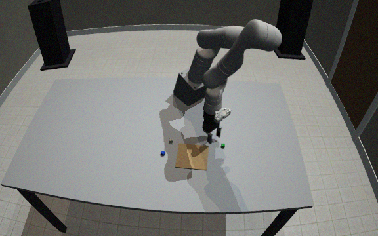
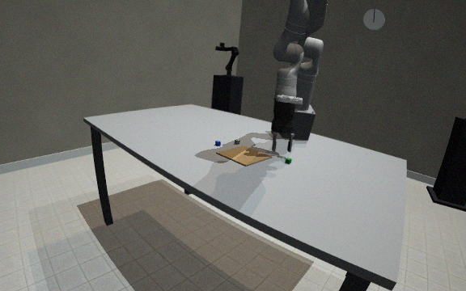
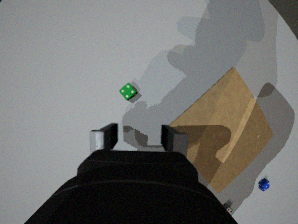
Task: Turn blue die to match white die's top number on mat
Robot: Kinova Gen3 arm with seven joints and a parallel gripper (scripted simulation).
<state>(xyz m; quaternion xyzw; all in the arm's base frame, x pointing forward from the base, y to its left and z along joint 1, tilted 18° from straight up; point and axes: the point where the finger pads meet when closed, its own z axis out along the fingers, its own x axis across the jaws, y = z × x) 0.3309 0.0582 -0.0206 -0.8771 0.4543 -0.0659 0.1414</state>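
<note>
My gripper is now 30 mm short of the green die, 40 mm to the right of it and 40 mm above it. The rest, counted from my hand: white die (20 mm behind, 200 mm to the right, 40 mm below); then tan mat (70 mm ahead, 110 mm to the right, 40 mm below); then blue die (50 mm ahead, 240 mm to the right, 40 mm below).
</note>
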